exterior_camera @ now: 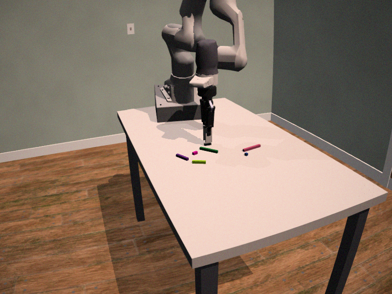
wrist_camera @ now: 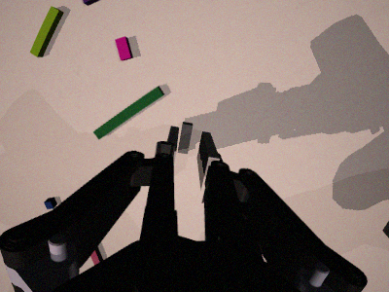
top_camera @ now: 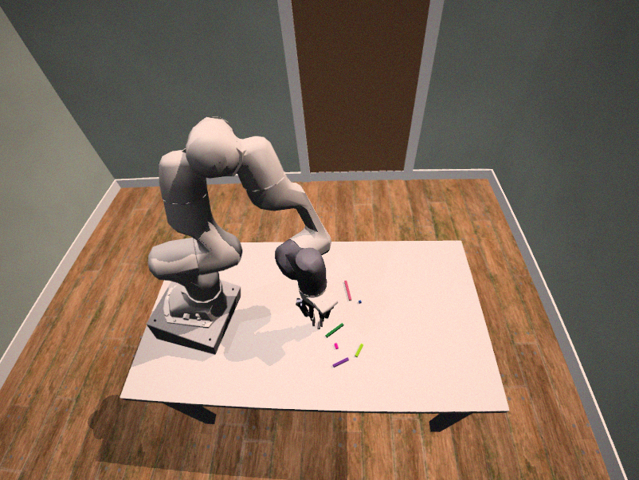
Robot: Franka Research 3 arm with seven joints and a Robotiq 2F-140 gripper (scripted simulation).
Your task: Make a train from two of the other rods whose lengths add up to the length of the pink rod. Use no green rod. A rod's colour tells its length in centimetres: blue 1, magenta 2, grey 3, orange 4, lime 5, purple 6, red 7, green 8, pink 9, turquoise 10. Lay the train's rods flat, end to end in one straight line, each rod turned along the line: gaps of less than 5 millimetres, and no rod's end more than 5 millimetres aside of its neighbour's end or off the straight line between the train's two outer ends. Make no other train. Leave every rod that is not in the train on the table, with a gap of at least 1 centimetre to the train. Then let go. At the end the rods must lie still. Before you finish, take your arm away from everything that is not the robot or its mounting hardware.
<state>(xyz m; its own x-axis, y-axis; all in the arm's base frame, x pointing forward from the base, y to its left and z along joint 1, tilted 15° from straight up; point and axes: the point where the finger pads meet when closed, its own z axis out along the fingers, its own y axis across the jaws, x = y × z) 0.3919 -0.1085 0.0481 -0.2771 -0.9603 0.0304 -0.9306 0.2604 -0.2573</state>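
Right now the grey rod is 50 mm below my hand. The rest, counted from my hand: magenta rod (50 mm ahead, 90 mm to the right, 50 mm below); green rod (60 mm ahead, 30 mm to the right, 50 mm below); purple rod (50 mm ahead, 150 mm to the right, 50 mm below).
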